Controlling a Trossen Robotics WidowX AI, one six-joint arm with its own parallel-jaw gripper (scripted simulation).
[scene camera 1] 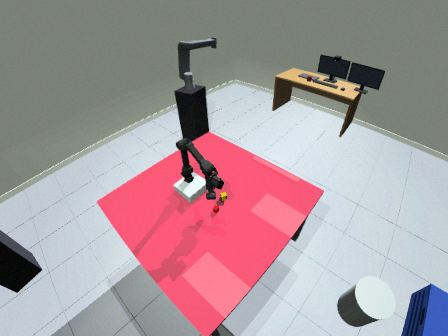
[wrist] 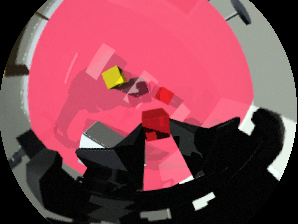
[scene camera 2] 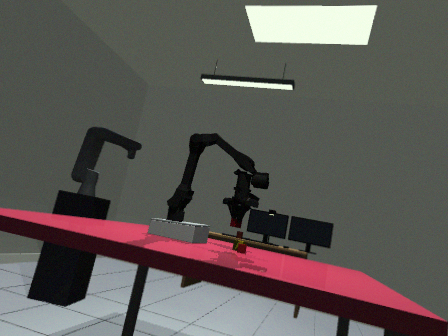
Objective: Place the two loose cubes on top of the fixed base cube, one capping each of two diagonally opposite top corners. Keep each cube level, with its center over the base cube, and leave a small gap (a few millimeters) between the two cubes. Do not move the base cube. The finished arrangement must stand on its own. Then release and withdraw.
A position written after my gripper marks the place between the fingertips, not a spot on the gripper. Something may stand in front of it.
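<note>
My gripper (scene camera 2: 236, 223), (wrist: 155, 123): holding a red cube (wrist: 156, 123).
</note>
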